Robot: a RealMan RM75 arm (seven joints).
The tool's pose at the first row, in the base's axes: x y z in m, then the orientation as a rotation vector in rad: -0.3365, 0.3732, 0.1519, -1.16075, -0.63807, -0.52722
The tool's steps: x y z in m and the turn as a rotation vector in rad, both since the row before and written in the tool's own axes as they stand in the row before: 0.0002, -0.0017, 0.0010, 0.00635, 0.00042, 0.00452; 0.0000, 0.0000, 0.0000, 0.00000, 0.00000, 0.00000; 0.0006, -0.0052, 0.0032, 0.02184, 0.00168, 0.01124; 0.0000, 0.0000, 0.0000, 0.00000, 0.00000, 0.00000; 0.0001, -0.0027, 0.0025, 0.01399, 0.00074, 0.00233; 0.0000, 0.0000, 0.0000, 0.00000, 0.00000, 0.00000
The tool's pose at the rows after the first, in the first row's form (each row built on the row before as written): -0.3377, 0.3736, 0.1534, -1.15584, -0.63622, -0.52126; -0.3377, 0.3736, 0.1534, -1.15584, -0.63622, -0.52126; -0.3414, 0.3749, 0.1581, -1.13771, -0.63224, -0.50457; -0.3414, 0.3749, 0.1581, -1.13771, -0.63224, -0.50457; -0.3436, 0.3763, 0.1607, -1.12490, -0.63286, -0.49787; -0.3436, 0.3763, 0.1607, -1.12490, -0.63286, -0.49787
